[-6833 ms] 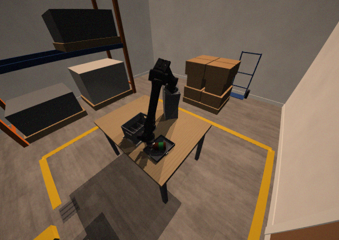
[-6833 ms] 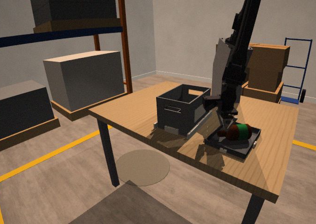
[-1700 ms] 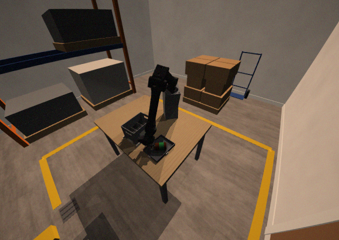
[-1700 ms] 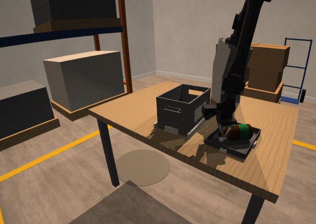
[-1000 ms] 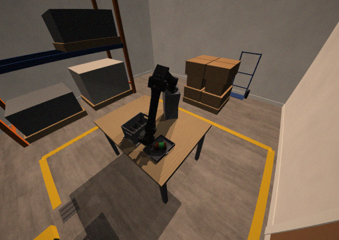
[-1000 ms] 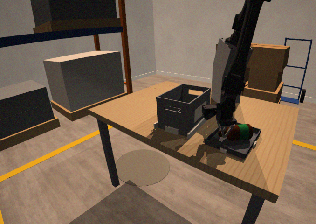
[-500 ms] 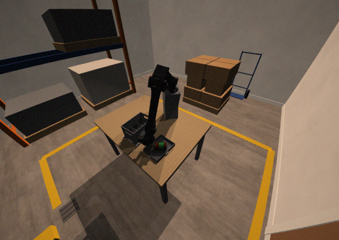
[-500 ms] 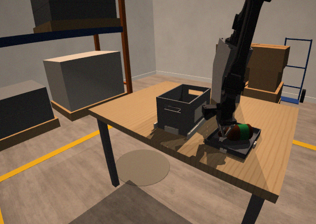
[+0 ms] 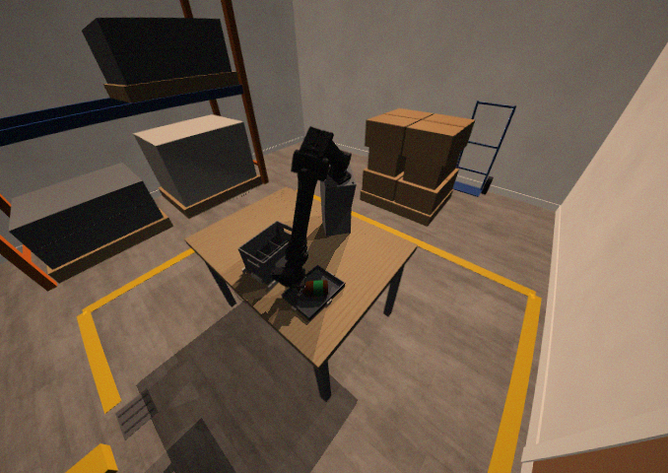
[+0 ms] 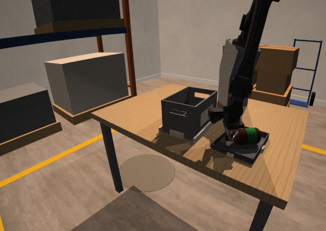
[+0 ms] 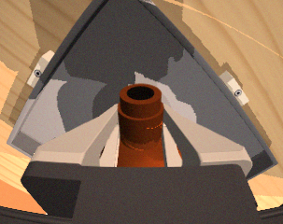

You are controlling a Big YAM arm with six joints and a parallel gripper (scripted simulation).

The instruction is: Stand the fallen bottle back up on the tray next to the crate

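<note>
Now: hand 40 mm past the brown bottle and 30 mm to the right of it. The rest, counted from my hand: tray 60 mm behind, 30 mm to the left, 30 mm below; then dark crate 260 mm to the right, 40 mm above, 10 mm behind.
</note>
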